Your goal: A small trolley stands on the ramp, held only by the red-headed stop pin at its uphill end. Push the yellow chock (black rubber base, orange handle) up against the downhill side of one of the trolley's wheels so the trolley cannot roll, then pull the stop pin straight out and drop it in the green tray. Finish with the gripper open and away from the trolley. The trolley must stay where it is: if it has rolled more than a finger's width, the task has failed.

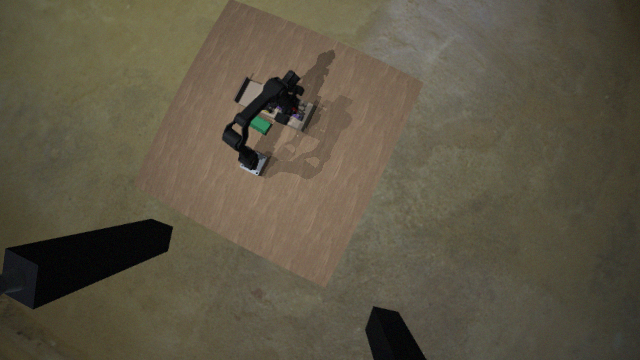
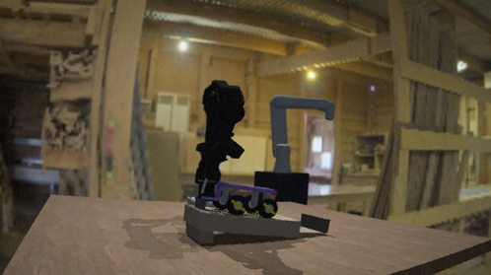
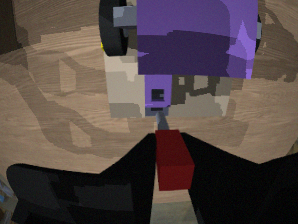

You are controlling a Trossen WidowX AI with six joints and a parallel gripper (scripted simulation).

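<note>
My gripper tip is 80 mm past the green tray, 210 mm to the right of it and 180 mm above it. The rest, counted from my gripper tip: purple trolley 40 mm ahead, 110 mm to the left, 60 mm below; red-headed stop pin right at my gripper tip; yellow chock 10 mm ahead, 210 mm to the left, 90 mm below.
</note>
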